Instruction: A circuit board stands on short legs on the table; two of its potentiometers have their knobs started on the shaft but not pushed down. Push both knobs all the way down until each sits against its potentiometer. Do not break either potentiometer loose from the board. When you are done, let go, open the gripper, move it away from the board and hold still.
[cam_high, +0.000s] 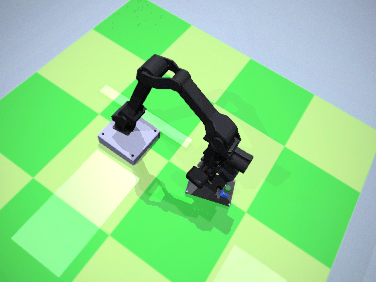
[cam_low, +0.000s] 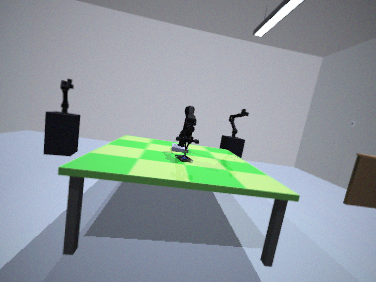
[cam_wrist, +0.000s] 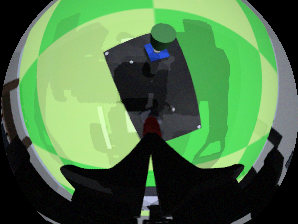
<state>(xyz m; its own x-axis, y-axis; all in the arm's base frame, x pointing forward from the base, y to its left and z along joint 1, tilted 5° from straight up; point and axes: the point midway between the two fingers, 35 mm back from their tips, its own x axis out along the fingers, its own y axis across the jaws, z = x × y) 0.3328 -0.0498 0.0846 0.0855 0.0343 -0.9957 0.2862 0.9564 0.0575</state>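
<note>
The red knob lies 1 cm below my gripper tip.
</note>
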